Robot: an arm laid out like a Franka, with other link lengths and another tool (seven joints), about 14 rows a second.
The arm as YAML. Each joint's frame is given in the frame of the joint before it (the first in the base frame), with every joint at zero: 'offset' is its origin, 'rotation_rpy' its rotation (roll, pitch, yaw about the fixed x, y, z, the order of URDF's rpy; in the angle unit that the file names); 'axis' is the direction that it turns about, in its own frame. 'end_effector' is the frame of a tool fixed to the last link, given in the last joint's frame.
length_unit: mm
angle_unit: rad
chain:
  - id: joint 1
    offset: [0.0, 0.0, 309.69]
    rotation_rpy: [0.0, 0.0, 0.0]
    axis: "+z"
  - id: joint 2
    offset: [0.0, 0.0, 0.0]
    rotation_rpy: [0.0, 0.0, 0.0]
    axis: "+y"
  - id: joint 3
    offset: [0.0, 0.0, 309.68]
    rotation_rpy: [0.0, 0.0, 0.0]
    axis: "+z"
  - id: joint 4
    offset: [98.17, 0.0, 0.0]
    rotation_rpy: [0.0, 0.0, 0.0]
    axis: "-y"
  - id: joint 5
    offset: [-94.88, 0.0, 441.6]
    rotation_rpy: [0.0, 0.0, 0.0]
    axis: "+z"
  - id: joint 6
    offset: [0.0, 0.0, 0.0]
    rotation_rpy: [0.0, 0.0, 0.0]
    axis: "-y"
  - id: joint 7
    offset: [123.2, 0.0, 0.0]
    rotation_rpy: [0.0, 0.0, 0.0]
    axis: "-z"
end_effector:
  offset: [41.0, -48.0, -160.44]
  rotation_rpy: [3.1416, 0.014, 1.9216]
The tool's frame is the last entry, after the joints.
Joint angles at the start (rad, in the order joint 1, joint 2, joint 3, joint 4, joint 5, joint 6, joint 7):
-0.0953 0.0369 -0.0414 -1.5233 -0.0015 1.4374 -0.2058
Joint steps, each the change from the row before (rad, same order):
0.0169 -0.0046 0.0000 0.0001 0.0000 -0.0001 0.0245
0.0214 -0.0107 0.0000 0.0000 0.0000 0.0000 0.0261
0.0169 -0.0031 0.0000 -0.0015 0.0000 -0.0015 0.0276
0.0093 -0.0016 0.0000 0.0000 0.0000 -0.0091 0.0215
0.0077 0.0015 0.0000 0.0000 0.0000 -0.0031 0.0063
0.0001 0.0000 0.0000 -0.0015 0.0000 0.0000 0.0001
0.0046 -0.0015 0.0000 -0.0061 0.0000 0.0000 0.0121
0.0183 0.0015 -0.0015 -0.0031 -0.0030 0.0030 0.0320
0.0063 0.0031 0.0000 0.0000 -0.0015 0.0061 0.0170
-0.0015 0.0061 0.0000 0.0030 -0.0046 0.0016 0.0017
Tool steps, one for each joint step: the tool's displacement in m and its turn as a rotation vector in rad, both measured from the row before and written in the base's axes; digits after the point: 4 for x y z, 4 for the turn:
0.0000 0.0107 0.0034 -0.0033 -0.0043 -0.0074
-0.0012 0.0138 0.0076 -0.0037 -0.0104 -0.0045
-0.0006 0.0105 0.0012 -0.0028 0.0001 -0.0105
-0.0021 0.0056 -0.0002 -0.0017 0.0076 -0.0121
0.0002 0.0050 -0.0015 -0.0005 0.0046 0.0014
-0.0001 0.0001 -0.0009 0.0001 0.0015 0.0000
-0.0010 0.0027 -0.0025 -0.0011 0.0047 -0.0074
0.0005 0.0096 -0.0021 -0.0070 0.0018 -0.0150
0.0015 0.0033 -0.0011 -0.0039 -0.0030 -0.0106
0.0017 -0.0019 -0.0020 -0.0050 0.0017 -0.0032

